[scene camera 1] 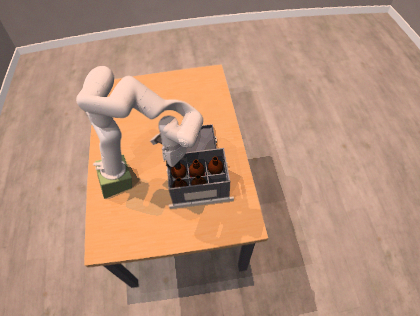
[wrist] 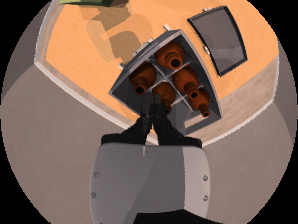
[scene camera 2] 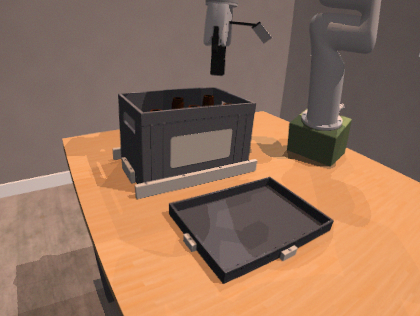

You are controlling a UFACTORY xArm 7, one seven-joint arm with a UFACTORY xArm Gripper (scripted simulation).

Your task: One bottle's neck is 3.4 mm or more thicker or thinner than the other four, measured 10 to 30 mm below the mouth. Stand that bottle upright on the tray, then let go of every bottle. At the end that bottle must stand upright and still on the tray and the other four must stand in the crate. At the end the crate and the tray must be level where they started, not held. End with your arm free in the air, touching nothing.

Labels:
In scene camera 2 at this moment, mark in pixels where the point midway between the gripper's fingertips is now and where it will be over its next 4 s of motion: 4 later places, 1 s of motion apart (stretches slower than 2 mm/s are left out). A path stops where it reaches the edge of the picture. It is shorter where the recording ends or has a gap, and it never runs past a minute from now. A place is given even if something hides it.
My gripper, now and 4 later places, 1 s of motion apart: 217, 75; 231, 79; 230, 91; 229, 96; 228, 105

